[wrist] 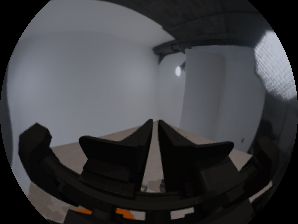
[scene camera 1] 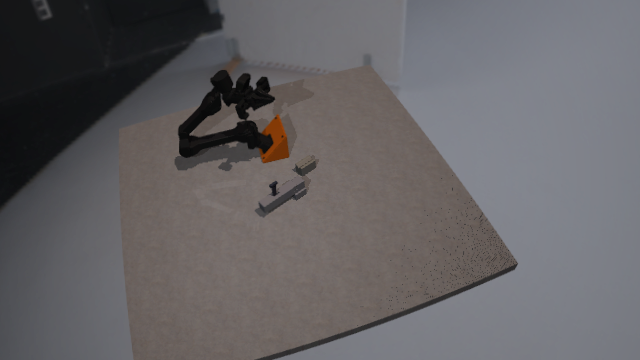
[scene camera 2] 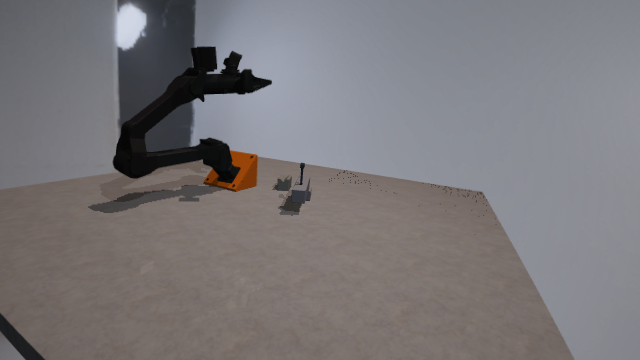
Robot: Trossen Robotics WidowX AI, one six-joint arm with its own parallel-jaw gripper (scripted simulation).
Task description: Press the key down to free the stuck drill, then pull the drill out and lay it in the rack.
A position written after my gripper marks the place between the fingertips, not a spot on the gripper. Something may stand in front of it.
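Observation:
My gripper (scene camera 2: 271, 82) is shut, and it holds nothing. I see the gripper in the wrist view (wrist: 155, 122) too, and it also appears in scene camera 1 (scene camera 1: 274, 99).

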